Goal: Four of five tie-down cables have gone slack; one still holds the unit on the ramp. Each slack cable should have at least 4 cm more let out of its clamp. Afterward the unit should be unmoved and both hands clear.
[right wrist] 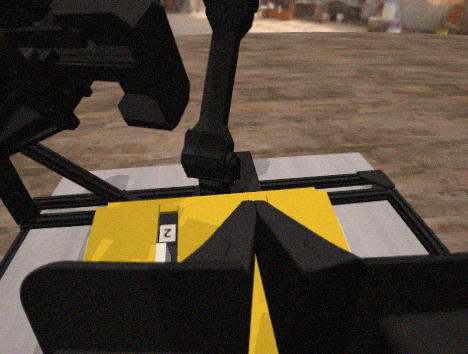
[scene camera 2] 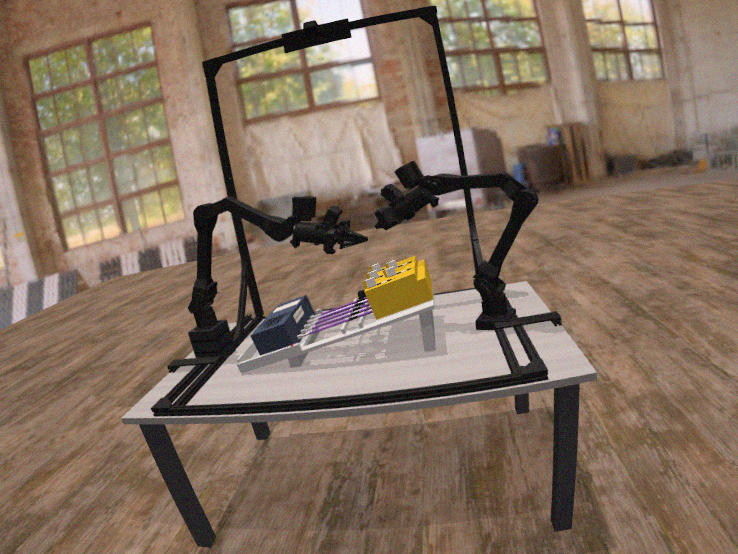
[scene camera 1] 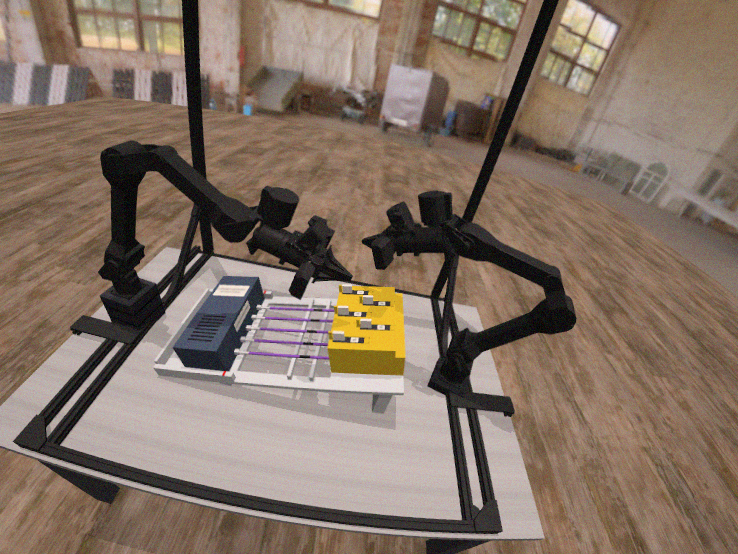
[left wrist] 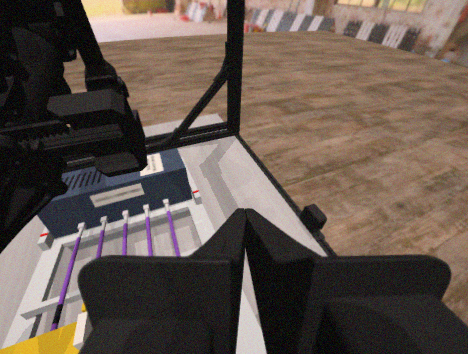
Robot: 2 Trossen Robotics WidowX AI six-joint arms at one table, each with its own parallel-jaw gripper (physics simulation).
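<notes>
The dark blue unit [scene camera 1: 208,336] [scene camera 2: 280,327] [left wrist: 125,199] sits at the low left end of the white ramp [scene camera 1: 363,382] [scene camera 2: 333,341]. Several purple cables run side by side from it to the yellow clamp block [scene camera 1: 366,359] [scene camera 2: 400,296] [right wrist: 300,204]; slack is too small to tell. White clamp levers stand on the block; a lever [right wrist: 161,252] beside the label "2" shows in the right wrist view. My right gripper [scene camera 1: 350,277] [scene camera 2: 366,238] [right wrist: 252,211] is shut and empty above the block's far side. My left gripper [scene camera 1: 364,240] [scene camera 2: 377,226] [left wrist: 244,216] is shut and empty, higher above the block.
The ramp stands on the white table [scene camera 1: 256,444] [scene camera 2: 369,381]. A black rail frame [scene camera 1: 268,506] runs around the table, with tall posts [scene camera 1: 195,119] behind the arms. The two grippers are close to each other above the ramp. A red mark shows at the ramp's edge by the unit.
</notes>
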